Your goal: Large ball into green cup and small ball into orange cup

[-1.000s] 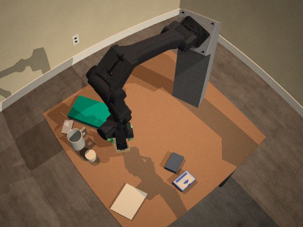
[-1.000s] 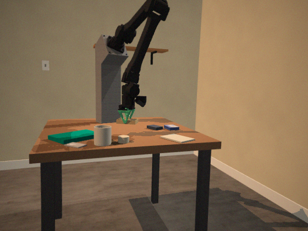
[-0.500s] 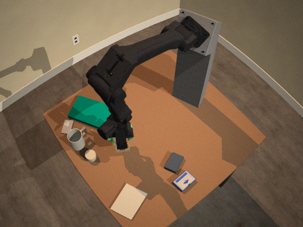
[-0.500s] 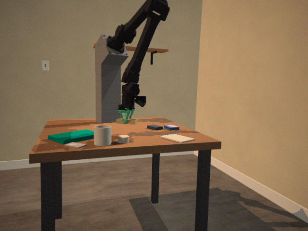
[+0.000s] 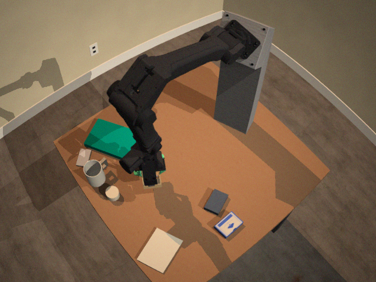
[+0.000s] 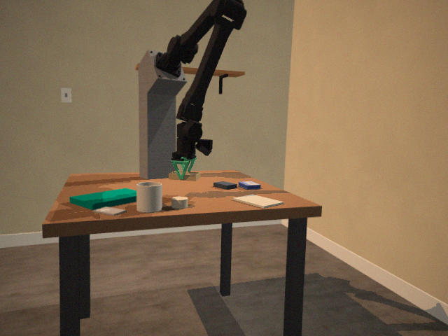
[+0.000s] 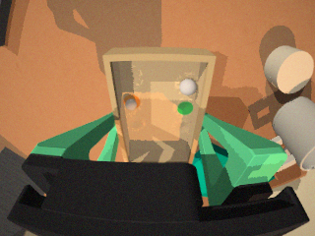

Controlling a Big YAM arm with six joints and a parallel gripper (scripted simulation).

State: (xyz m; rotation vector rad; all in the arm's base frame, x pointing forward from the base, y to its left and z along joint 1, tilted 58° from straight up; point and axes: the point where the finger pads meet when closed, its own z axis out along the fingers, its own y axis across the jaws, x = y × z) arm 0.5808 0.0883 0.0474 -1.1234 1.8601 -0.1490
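The wooden puzzle is 10 mm below my hand. Round my hand: dark box: 190 mm behind, 170 mm to the left, 70 mm below; grey mug: 210 mm ahead, 100 mm to the right, 40 mm below; grey cube: 140 mm to the right, 80 mm below, 10 mm ahead.
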